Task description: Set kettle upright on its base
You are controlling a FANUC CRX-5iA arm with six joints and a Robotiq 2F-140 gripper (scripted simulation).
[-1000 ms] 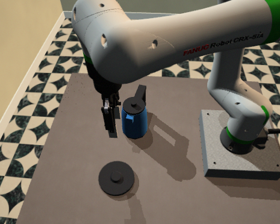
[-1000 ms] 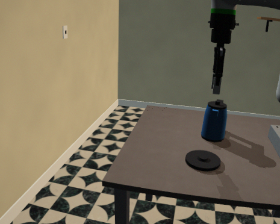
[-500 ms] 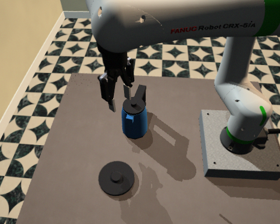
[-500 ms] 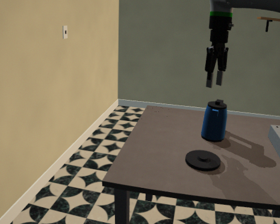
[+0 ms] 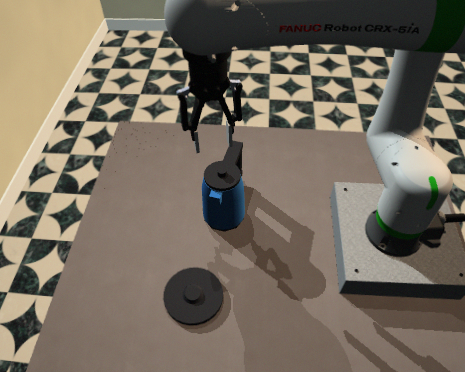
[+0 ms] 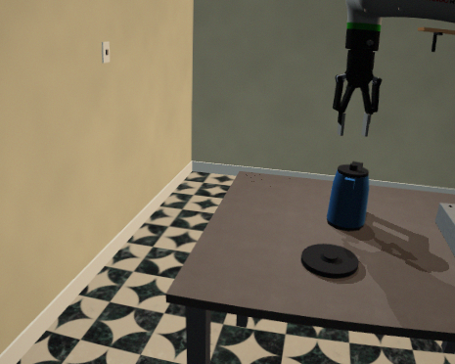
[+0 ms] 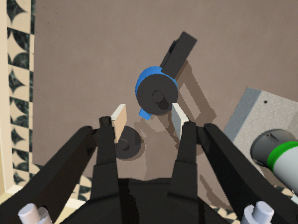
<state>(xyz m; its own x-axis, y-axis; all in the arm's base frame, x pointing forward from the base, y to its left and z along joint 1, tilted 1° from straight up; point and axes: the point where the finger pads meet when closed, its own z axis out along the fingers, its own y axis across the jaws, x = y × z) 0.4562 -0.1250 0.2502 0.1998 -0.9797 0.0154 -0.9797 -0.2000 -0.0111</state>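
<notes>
The blue kettle is 220 mm below my hand, 40 mm to the right of it and 30 mm behind it. Also, from my hand: round black base (300 mm below, 250 mm to the left, 70 mm ahead).
</notes>
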